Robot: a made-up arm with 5 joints. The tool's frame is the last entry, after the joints. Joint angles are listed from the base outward.
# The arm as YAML. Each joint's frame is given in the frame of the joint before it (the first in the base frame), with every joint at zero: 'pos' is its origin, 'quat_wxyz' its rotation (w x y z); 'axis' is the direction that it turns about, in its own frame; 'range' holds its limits. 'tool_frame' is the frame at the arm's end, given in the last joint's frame.
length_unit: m
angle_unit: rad
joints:
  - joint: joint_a
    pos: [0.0, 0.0, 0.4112]
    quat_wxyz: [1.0, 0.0, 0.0, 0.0]
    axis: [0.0, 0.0, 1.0]
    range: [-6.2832, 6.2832]
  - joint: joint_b
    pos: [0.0, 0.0, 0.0]
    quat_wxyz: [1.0, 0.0, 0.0, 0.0]
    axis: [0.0, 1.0, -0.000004]
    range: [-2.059, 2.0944]
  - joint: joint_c
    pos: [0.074, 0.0, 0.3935]
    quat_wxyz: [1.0, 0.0, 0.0, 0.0]
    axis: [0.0, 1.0, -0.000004]
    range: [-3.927, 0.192]
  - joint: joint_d
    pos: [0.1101, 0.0, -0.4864]
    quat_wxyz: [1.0, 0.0, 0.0, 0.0]
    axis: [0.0, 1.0, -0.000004]
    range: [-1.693, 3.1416]
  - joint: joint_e
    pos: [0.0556, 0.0, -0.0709]
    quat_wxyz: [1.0, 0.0, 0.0, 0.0]
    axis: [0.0, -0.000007, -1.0]
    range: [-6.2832, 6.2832]
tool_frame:
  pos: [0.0, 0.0, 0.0]
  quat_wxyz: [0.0, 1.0, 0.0, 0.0]
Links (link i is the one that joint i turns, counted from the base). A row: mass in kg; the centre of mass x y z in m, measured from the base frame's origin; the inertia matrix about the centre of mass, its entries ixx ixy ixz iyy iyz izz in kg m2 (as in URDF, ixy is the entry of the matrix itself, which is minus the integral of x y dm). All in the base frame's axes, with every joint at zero. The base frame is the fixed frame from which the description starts. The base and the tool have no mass.
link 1: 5.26; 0.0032 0.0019 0.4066; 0.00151 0 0 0.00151 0 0.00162
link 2: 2.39; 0.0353 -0.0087 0.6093; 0.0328 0 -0.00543 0.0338 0 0.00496
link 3: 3.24; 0.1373 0.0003 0.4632; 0.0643 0 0.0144 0.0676 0 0.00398
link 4: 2.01; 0.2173 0.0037 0.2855; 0.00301 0 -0.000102 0.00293 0 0.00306
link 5: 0.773; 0.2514 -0.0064 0.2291; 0.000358 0 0 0.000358 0 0.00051
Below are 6 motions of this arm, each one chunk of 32 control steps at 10 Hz.
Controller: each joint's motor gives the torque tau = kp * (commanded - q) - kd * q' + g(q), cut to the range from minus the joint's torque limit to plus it. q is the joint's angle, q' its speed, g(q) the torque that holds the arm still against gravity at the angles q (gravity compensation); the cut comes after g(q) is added. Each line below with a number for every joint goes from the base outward.
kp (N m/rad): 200 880 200 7.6 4.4
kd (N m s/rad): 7 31 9.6 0.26 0.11
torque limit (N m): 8.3 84 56 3.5 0.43
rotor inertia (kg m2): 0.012 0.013 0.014 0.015 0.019
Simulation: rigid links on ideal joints. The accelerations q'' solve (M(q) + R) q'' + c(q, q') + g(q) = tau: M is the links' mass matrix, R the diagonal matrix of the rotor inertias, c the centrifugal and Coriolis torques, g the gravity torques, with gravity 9.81 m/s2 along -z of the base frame. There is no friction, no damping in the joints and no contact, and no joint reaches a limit. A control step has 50 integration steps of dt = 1/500 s. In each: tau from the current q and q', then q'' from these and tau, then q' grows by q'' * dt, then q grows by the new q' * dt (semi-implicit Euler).
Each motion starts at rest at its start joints. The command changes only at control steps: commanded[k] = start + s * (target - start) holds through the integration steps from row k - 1 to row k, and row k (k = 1, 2, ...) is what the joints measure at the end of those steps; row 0 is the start. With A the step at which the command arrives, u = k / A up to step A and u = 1 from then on. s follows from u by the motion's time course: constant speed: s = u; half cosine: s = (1 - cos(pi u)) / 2; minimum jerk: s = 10 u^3 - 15 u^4 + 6 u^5; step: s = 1 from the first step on.
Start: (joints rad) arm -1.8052 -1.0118 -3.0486 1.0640 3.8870
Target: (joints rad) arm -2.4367 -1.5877 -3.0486 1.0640 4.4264
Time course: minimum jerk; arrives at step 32
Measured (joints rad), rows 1 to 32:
1: -1.8053 -1.0119 -3.0485 1.0642 3.8871
2: -1.8057 -1.0128 -3.0480 1.0655 3.8880
3: -1.8075 -1.0152 -3.0472 1.0680 3.8906
4: -1.8118 -1.0201 -3.0465 1.0703 3.8958
5: -1.8197 -1.0279 -3.0464 1.0715 3.9037
6: -1.8317 -1.0390 -3.0468 1.0712 3.9147
7: -1.8479 -1.0535 -3.0477 1.0702 3.9289
8: -1.8679 -1.0713 -3.0487 1.0690 3.9461
9: -1.8912 -1.0921 -3.0495 1.0682 3.9662
10: -1.9175 -1.1159 -3.0503 1.0677 3.9891
11: -1.9466 -1.1424 -3.0509 1.0672 4.0145
12: -1.9783 -1.1712 -3.0516 1.0663 4.0420
13: -2.0124 -1.2021 -3.0525 1.0650 4.0714
14: -2.0485 -1.2346 -3.0533 1.0635 4.1021
15: -2.0860 -1.2680 -3.0541 1.0620 4.1336
16: -2.1244 -1.3019 -3.0548 1.0608 4.1654
17: -2.1629 -1.3358 -3.0552 1.0599 4.1971
18: -2.2007 -1.3690 -3.0555 1.0592 4.2281
19: -2.2372 -1.4012 -3.0558 1.0586 4.2580
20: -2.2718 -1.4319 -3.0559 1.0580 4.2864
21: -2.3040 -1.4605 -3.0560 1.0574 4.3127
22: -2.3333 -1.4867 -3.0559 1.0570 4.3367
23: -2.3595 -1.5102 -3.0558 1.0567 4.3581
24: -2.3822 -1.5306 -3.0555 1.0566 4.3766
25: -2.4011 -1.5478 -3.0551 1.0566 4.3920
26: -2.4162 -1.5618 -3.0545 1.0569 4.4044
27: -2.4275 -1.5725 -3.0539 1.0572 4.4138
28: -2.4351 -1.5801 -3.0531 1.0578 4.4204
29: -2.4394 -1.5850 -3.0522 1.0586 4.4244
30: -2.4408 -1.5874 -3.0513 1.0597 4.4263
31: -2.4401 -1.5882 -3.0503 1.0612 4.4268
32: -2.4381 -1.5879 -3.0492 1.0630 4.4264

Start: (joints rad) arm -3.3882 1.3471 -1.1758 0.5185 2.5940
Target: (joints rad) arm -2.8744 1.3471 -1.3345 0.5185 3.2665
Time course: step
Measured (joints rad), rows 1 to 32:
1: -3.3548 1.3645 -1.2725 0.6558 2.6988
2: -3.2706 1.3423 -1.3458 0.5255 3.0106
3: -3.1487 1.3322 -1.3859 0.3588 3.4342
4: -2.9853 1.3330 -1.3879 0.3806 3.6837
5: -2.7987 1.3403 -1.3676 0.4711 3.7434
6: -2.6482 1.3469 -1.3423 0.5228 3.6159
7: -2.5434 1.3498 -1.3283 0.5423 3.3050
8: -2.4908 1.3491 -1.3272 0.5402 3.0620
9: -2.4930 1.3474 -1.3324 0.5226 3.0593
10: -2.5487 1.3461 -1.3379 0.5092 3.2701
11: -2.6561 1.3453 -1.3425 0.5029 3.4122
12: -2.8133 1.3441 -1.3485 0.4947 3.3644
13: -2.9683 1.3422 -1.3544 0.4802 3.2157
14: -3.0722 1.3427 -1.3515 0.4802 3.1997
15: -3.1264 1.3458 -1.3409 0.5056 3.2807
16: -3.1287 1.3487 -1.3304 0.5329 3.3004
17: -3.0769 1.3493 -1.3275 0.5398 3.2561
18: -2.9717 1.3474 -1.3344 0.5234 3.2385
19: -2.8397 1.3441 -1.3463 0.4946 3.2659
20: -2.7538 1.3426 -1.3506 0.4781 3.2897
21: -2.7194 1.3448 -1.3438 0.4954 3.2786
22: -2.7368 1.3480 -1.3330 0.5272 3.2620
23: -2.8084 1.3492 -1.3283 0.5412 3.2645
24: -2.9045 1.3476 -1.3335 0.5257 3.2703
25: -2.9540 1.3453 -1.3402 0.5013 3.2632
26: -2.9506 1.3452 -1.3413 0.4983 3.2586
27: -2.8977 1.3464 -1.3381 0.5123 3.2623
28: -2.8427 1.3472 -1.3349 0.5221 3.2709
29: -2.8353 1.3476 -1.3329 0.5234 3.2751
30: -2.8664 1.3475 -1.3332 0.5219 3.2693
31: -2.8936 1.3470 -1.3348 0.5177 3.2612
32: -2.8931 1.3467 -1.3359 0.5144 3.2610

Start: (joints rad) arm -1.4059 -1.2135 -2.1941 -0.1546 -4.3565
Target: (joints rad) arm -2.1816 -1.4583 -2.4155 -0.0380 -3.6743
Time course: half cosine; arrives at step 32
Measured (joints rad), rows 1 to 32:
1: -1.4067 -1.2139 -2.1941 -0.1532 -4.3553
2: -1.4104 -1.2153 -2.1947 -0.1497 -4.3503
3: -1.4191 -1.2180 -2.1968 -0.1463 -4.3408
4: -1.4331 -1.2223 -2.2007 -0.1447 -4.3281
5: -1.4513 -1.2278 -2.2062 -0.1440 -4.3132
6: -1.4722 -1.2344 -2.2127 -0.1427 -4.2955
7: -1.4951 -1.2418 -2.2197 -0.1399 -4.2749
8: -1.5204 -1.2499 -2.2271 -0.1357 -4.2516
9: -1.5484 -1.2588 -2.2351 -0.1308 -4.2262
10: -1.5794 -1.2685 -2.2439 -0.1259 -4.1988
11: -1.6127 -1.2790 -2.2536 -0.1214 -4.1696
12: -1.6480 -1.2901 -2.2640 -0.1170 -4.1388
13: -1.6844 -1.3016 -2.2747 -0.1125 -4.1069
14: -1.7217 -1.3134 -2.2856 -0.1074 -4.0741
15: -1.7596 -1.3253 -2.2965 -0.1018 -4.0408
16: -1.7980 -1.3374 -2.3074 -0.0960 -4.0071
17: -1.8364 -1.3494 -2.3183 -0.0904 -3.9735
18: -1.8746 -1.3613 -2.3292 -0.0851 -3.9404
19: -1.9121 -1.3730 -2.3399 -0.0801 -3.9079
20: -1.9485 -1.3844 -2.3503 -0.0751 -3.8765
21: -1.9834 -1.3952 -2.3601 -0.0703 -3.8464
22: -2.0164 -1.4055 -2.3694 -0.0655 -3.8179
23: -2.0472 -1.4151 -2.3780 -0.0611 -3.7914
24: -2.0756 -1.4239 -2.3860 -0.0570 -3.7670
25: -2.1014 -1.4319 -2.3932 -0.0534 -3.7449
26: -2.1242 -1.4390 -2.3996 -0.0503 -3.7255
27: -2.1438 -1.4451 -2.4050 -0.0477 -3.7089
28: -2.1600 -1.4502 -2.4096 -0.0454 -3.6953
29: -2.1727 -1.4541 -2.4131 -0.0437 -3.6847
30: -2.1816 -1.4569 -2.4155 -0.0424 -3.6773
31: -2.1867 -1.4586 -2.4170 -0.0416 -3.6732
32: -2.1881 -1.4591 -2.4173 -0.0415 -3.6724

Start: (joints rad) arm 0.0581 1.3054 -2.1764 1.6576 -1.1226
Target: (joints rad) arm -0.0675 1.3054 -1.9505 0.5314 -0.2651
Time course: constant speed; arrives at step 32
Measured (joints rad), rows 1 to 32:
1: 0.0572 1.3046 -2.1717 1.6275 -1.1021
2: 0.0541 1.3051 -2.1644 1.5778 -1.0611
3: 0.0487 1.3057 -2.1560 1.5405 -1.0281
4: 0.0422 1.3060 -2.1479 1.5132 -1.0082
5: 0.0359 1.3061 -2.1405 1.4806 -0.9858
6: 0.0309 1.3059 -2.1338 1.4421 -0.9554
7: 0.0275 1.3056 -2.1275 1.4047 -0.9255
8: 0.0252 1.3055 -2.1208 1.3698 -0.9004
9: 0.0230 1.3056 -2.1136 1.3353 -0.8759
10: 0.0201 1.3057 -2.1062 1.3005 -0.8487
11: 0.0161 1.3058 -2.0989 1.2658 -0.8206
12: 0.0113 1.3058 -2.0918 1.2307 -0.7938
13: 0.0062 1.3057 -2.0849 1.1951 -0.7676
14: 0.0014 1.3057 -2.0780 1.1595 -0.7407
15: -0.0027 1.3056 -2.0710 1.1241 -0.7135
16: -0.0062 1.3057 -2.0639 1.0891 -0.6867
17: -0.0093 1.3057 -2.0567 1.0542 -0.6602
18: -0.0126 1.3057 -2.0496 1.0192 -0.6336
19: -0.0162 1.3057 -2.0425 0.9840 -0.6067
20: -0.0204 1.3057 -2.0355 0.9486 -0.5798
21: -0.0248 1.3057 -2.0285 0.9133 -0.5530
22: -0.0292 1.3057 -2.0215 0.8780 -0.5262
23: -0.0334 1.3057 -2.0144 0.8429 -0.4993
24: -0.0372 1.3057 -2.0073 0.8078 -0.4725
25: -0.0409 1.3057 -2.0002 0.7726 -0.4458
26: -0.0444 1.3057 -1.9931 0.7374 -0.4191
27: -0.0482 1.3057 -1.9861 0.7022 -0.3923
28: -0.0521 1.3057 -1.9790 0.6669 -0.3655
29: -0.0562 1.3057 -1.9720 0.6317 -0.3386
30: -0.0604 1.3057 -1.9649 0.5965 -0.3118
31: -0.0644 1.3057 -1.9578 0.5613 -0.2850
32: -0.0684 1.3057 -1.9508 0.5261 -0.2582

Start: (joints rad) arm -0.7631 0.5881 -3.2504 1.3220 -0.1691
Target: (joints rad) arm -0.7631 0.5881 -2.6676 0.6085 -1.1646
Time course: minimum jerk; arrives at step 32
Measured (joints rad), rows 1 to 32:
1: -0.7631 0.5881 -3.2503 1.3217 -0.1693
2: -0.7631 0.5880 -3.2495 1.3199 -0.1711
3: -0.7631 0.5878 -3.2473 1.3151 -0.1763
4: -0.7631 0.5877 -3.2427 1.3072 -0.1862
5: -0.7631 0.5877 -3.2352 1.2962 -0.2011
6: -0.7631 0.5878 -3.2243 1.2820 -0.2213
7: -0.7631 0.5879 -3.2100 1.2640 -0.2471
8: -0.7631 0.5881 -3.1924 1.2421 -0.2786
9: -0.7631 0.5883 -3.1717 1.2161 -0.3156
10: -0.7631 0.5884 -3.1480 1.1864 -0.3577
11: -0.7631 0.5886 -3.1216 1.1534 -0.4043
12: -0.7631 0.5887 -3.0926 1.1177 -0.4550
13: -0.7631 0.5889 -3.0616 1.0798 -0.5089
14: -0.7631 0.5891 -3.0289 1.0404 -0.5652
15: -0.7631 0.5893 -2.9952 0.9999 -0.6231
16: -0.7631 0.5895 -2.9609 0.9587 -0.6817
17: -0.7631 0.5896 -2.9265 0.9177 -0.7401
18: -0.7631 0.5897 -2.8928 0.8774 -0.7974
19: -0.7631 0.5897 -2.8600 0.8384 -0.8526
20: -0.7631 0.5898 -2.8287 0.8015 -0.9050
21: -0.7631 0.5898 -2.7994 0.7670 -0.9537
22: -0.7631 0.5898 -2.7725 0.7354 -0.9981
23: -0.7631 0.5898 -2.7484 0.7072 -1.0377
24: -0.7631 0.5897 -2.7274 0.6825 -1.0720
25: -0.7631 0.5896 -2.7095 0.6617 -1.1007
26: -0.7631 0.5894 -2.6950 0.6447 -1.1237
27: -0.7631 0.5893 -2.6838 0.6315 -1.1412
28: -0.7631 0.5891 -2.6758 0.6220 -1.1533
29: -0.7631 0.5889 -2.6706 0.6157 -1.1608
30: -0.7631 0.5887 -2.6679 0.6120 -1.1644
31: -0.7631 0.5885 -2.6670 0.6102 -1.1652
32: -0.7631 0.5882 -2.6672 0.6092 -1.1647

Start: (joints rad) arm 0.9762 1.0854 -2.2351 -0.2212 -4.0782
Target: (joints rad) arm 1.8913 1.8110 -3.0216 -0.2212 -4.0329
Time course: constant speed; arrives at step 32
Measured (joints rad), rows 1 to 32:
1: 0.9824 1.1054 -2.2623 -0.2345 -4.0794
2: 1.0027 1.1289 -2.2852 -0.2363 -4.0805
3: 1.0382 1.1536 -2.3053 -0.2212 -4.0778
4: 1.0841 1.1778 -2.3260 -0.2097 -4.0726
5: 1.1317 1.2008 -2.3495 -0.2098 -4.0685
6: 1.1731 1.2225 -2.3758 -0.2163 -4.0667
7: 1.2041 1.2440 -2.4029 -0.2231 -4.0658
8: 1.2254 1.2662 -2.4288 -0.2263 -4.0653
9: 1.2413 1.2891 -2.4529 -0.2252 -4.0650
10: 1.2577 1.3124 -2.4761 -0.2217 -4.0649
11: 1.2795 1.3355 -2.4994 -0.2189 -4.0642
12: 1.3086 1.3583 -2.5237 -0.2183 -4.0625
13: 1.3437 1.3806 -2.5488 -0.2195 -4.0603
14: 1.3814 1.4029 -2.5743 -0.2213 -4.0580
15: 1.4176 1.4254 -2.5993 -0.2225 -4.0558
16: 1.4496 1.4482 -2.6237 -0.2227 -4.0540
17: 1.4767 1.4711 -2.6478 -0.2220 -4.0527
18: 1.5001 1.4939 -2.6719 -0.2214 -4.0519
19: 1.5224 1.5166 -2.6963 -0.2213 -4.0512
20: 1.5464 1.5392 -2.7210 -0.2217 -4.0503
21: 1.5737 1.5618 -2.7459 -0.2223 -4.0491
22: 1.6043 1.5844 -2.7707 -0.2225 -4.0474
23: 1.6370 1.6070 -2.7953 -0.2225 -4.0455
24: 1.6698 1.6298 -2.8198 -0.2223 -4.0435
25: 1.7010 1.6525 -2.8442 -0.2223 -4.0418
26: 1.7298 1.6752 -2.8687 -0.2225 -4.0404
27: 1.7564 1.6979 -2.8933 -0.2228 -4.0392
28: 1.7820 1.7206 -2.9179 -0.2231 -4.0382
29: 1.8080 1.7432 -2.9426 -0.2233 -4.0371
30: 1.8354 1.7659 -2.9672 -0.2233 -4.0358
31: 1.8646 1.7886 -2.9918 -0.2233 -4.0343
32: 1.8951 1.8113 -3.0164 -0.2233 -4.0326

